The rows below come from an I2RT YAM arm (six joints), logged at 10 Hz.
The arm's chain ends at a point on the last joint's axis. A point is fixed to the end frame.
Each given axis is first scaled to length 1.
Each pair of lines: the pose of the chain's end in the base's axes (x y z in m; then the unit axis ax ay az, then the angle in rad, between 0 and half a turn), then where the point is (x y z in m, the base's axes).
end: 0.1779 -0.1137 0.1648 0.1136 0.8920 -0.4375 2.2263
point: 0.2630 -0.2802 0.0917
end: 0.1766 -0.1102 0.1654 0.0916 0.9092 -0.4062 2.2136
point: 0.2713 -0.2679 0.0851
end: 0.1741 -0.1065 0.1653 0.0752 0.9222 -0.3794 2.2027
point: 0.2762 -0.2564 0.0791
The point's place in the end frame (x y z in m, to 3 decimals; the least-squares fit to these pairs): 0.038 -0.029 0.195
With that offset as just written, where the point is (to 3 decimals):
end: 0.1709 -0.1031 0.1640 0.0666 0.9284 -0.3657 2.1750
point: 0.280 -0.248 0.077
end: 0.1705 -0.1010 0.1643 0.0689 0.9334 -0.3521 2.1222
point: 0.287 -0.241 0.080
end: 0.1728 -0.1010 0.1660 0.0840 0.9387 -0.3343 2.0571
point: 0.297 -0.236 0.085
